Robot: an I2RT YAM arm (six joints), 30 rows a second.
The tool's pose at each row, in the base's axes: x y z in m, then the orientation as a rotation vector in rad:
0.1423 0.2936 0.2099 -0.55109 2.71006 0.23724
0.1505 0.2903 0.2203 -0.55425 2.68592 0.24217
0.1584 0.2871 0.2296 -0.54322 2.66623 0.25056
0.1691 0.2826 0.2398 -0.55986 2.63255 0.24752
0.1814 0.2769 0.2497 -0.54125 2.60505 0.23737
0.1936 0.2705 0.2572 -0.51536 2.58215 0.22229
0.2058 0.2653 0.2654 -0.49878 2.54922 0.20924
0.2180 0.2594 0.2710 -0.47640 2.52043 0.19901
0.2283 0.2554 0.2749 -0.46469 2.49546 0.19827
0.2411 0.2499 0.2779 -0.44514 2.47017 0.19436
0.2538 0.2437 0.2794 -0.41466 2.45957 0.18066
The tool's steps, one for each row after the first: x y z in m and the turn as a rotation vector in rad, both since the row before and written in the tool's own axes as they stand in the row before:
-0.0099 -0.0054 -0.0077 -0.00134 -0.02275 -0.00656
-0.0093 -0.0053 -0.0066 -0.00186 -0.02196 0.00437
-0.0118 -0.0075 -0.0065 0.00252 -0.02819 -0.01899
-0.0126 -0.0095 -0.0056 0.01368 -0.02992 0.00480
-0.0114 -0.0103 -0.0032 0.01830 -0.02667 0.01000
-0.0123 -0.0091 -0.0030 0.01600 -0.03432 0.00212
-0.0108 -0.0099 -0.0004 0.01506 -0.03164 0.00763
-0.0090 -0.0074 0.0010 0.00550 -0.02644 0.00315
-0.0100 -0.0097 0.0029 0.00975 -0.02802 0.00791
-0.0088 -0.0103 0.0043 0.01848 -0.01496 0.01607

